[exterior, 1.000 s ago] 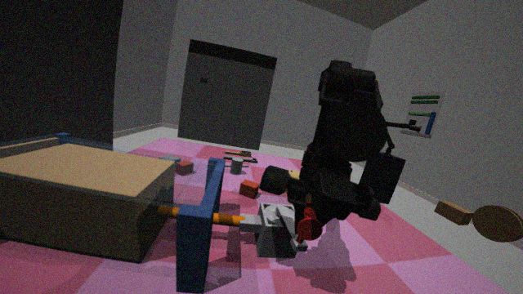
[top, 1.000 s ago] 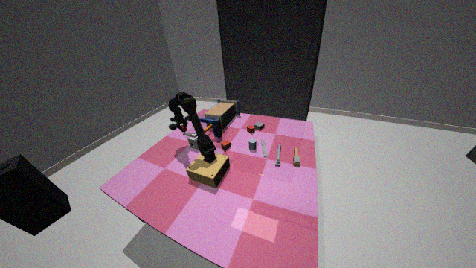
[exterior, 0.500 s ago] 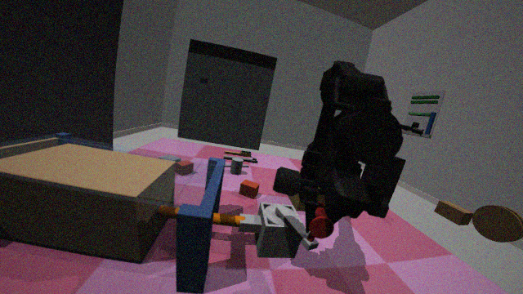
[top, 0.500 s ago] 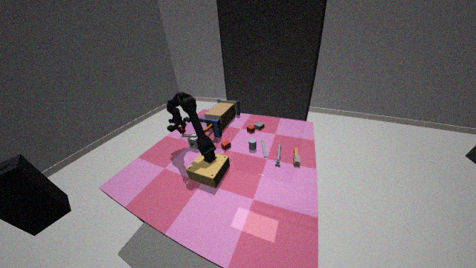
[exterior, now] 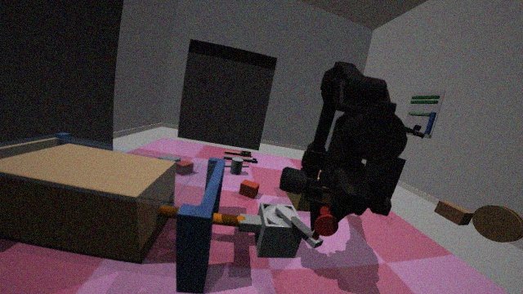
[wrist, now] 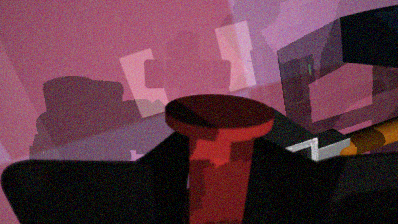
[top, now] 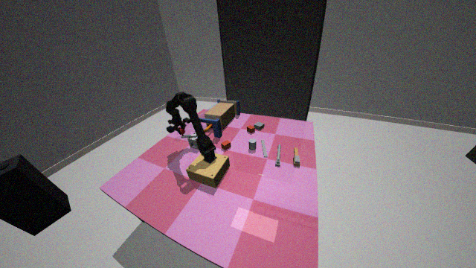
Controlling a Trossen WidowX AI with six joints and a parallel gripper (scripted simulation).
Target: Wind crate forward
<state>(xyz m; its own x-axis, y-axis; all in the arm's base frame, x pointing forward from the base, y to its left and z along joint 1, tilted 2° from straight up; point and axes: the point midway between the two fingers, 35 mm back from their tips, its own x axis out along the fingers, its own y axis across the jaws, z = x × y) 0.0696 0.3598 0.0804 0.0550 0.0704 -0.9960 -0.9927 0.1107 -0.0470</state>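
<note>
My gripper tip is 3 cm to the left of the red-knobbed winch handle, 2 cm short of it and 2 cm above it. The rest, counted from my gripper tip: blue steel frame 22 cm ahead, 5 cm to the right, 1 cm below; then red knob 2 cm above; then grey hand winch 10 cm to the right, 9 cm below, 4 cm ahead.
</note>
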